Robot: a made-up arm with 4 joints. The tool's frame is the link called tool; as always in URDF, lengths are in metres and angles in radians.
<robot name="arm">
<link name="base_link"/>
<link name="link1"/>
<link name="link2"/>
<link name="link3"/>
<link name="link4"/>
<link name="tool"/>
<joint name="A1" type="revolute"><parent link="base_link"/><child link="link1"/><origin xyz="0 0 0.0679" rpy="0 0 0"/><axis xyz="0 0 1"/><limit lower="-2.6" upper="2.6" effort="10" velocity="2.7"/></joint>
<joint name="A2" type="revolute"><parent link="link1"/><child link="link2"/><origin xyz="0.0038 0.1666 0.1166" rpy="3.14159 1.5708 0"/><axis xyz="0 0 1"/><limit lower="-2.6" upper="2.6" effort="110" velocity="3.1"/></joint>
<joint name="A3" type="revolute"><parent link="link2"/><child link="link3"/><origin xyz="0.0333 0.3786 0.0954" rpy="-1.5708 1.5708 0"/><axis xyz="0 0 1"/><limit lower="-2.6" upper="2.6" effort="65" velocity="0.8"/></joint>
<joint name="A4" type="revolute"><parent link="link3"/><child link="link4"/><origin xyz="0.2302 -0.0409 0.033" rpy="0 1.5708 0"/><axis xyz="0 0 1"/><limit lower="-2.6" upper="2.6" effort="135" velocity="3.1"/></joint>
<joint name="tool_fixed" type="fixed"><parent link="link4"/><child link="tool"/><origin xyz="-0.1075 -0.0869 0.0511" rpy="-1.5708 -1.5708 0"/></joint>
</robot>
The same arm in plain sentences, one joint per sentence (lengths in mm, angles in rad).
The arm has four revolute joints in a row. What follows holds with every joint at zero, and every direction is one of the base frame's.
The first joint sits 67.9 mm along +z from the base frame's origin and turns about +z, from -2.6 to 2.6 rad.
The second joint sits 3.8 mm along +x and 166.6 mm along +y and 116.6 mm along +z from the first joint and turns about -x, from -2.6 to 2.6 rad.
The third joint sits 95.4 mm along -x and 378.6 mm along -y and 33.3 mm along -z from the second joint and turns about -y, from -2.6 to 2.6 rad.
The fourth joint sits 230.2 mm along +x and 33 mm along -y and 40.9 mm along -z from the third joint and turns about +x, from -2.6 to 2.6 rad.
The tool frame, which is the frame that the pose is given for, sits 51.1 mm along +x and 107.5 mm along -y and 86.9 mm along -z from the fourth joint; its axes are the base frame's turned by roll 0, pitch 0 and yaw 0 rad (as in URDF: about the fixed x, then y, then z).

